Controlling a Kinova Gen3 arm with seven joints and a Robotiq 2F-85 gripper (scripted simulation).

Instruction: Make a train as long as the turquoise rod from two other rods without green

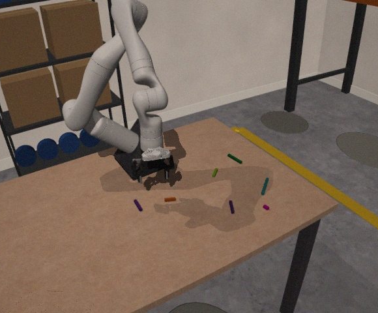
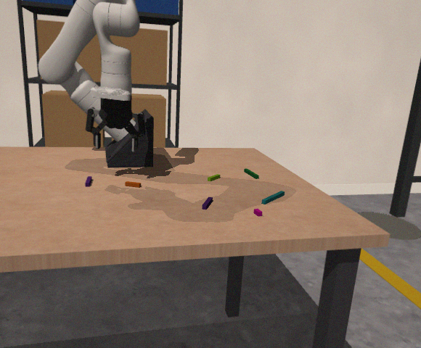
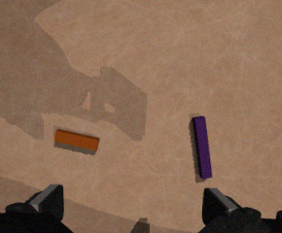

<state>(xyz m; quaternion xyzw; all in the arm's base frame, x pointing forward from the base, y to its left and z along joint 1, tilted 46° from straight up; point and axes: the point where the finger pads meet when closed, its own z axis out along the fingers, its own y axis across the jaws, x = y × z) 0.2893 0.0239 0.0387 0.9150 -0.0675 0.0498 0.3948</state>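
The purple rod lies 9 cm below my hand and 7 cm to the right of it. The rest, counted from my hand: orange rod 9 cm below, 5 cm to the left, 3 cm ahead; then lime rod 27 cm to the left, 9 cm below, 4 cm behind; then magenta rod 33 cm to the left, 23 cm ahead, 9 cm below.
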